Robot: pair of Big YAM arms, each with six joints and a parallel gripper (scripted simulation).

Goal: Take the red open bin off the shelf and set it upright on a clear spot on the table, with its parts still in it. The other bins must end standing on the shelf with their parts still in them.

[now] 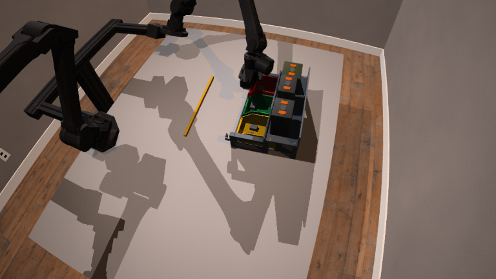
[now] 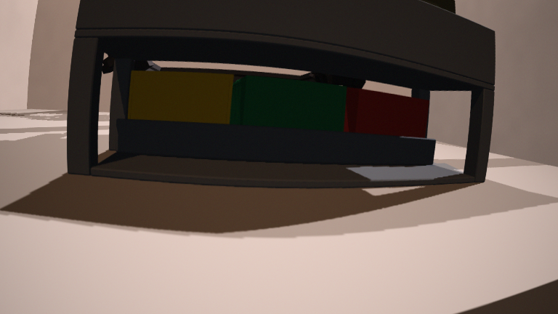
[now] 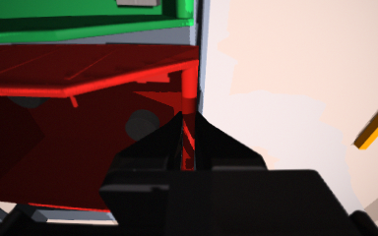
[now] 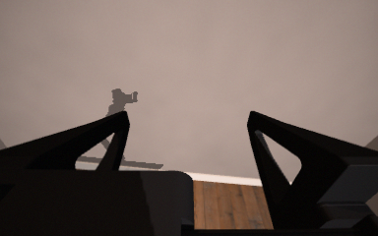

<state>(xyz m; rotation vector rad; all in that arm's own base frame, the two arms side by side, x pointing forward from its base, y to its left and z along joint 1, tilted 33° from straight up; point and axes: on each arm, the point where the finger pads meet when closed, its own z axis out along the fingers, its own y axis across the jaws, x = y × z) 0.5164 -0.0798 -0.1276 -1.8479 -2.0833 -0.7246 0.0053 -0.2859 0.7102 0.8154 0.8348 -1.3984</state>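
My left hand is 80 mm short of the red open bin. Round my left hand: grey shelf (110 mm to the right, 110 mm ahead, 20 mm above); then green bin (110 mm to the right, 90 mm ahead).
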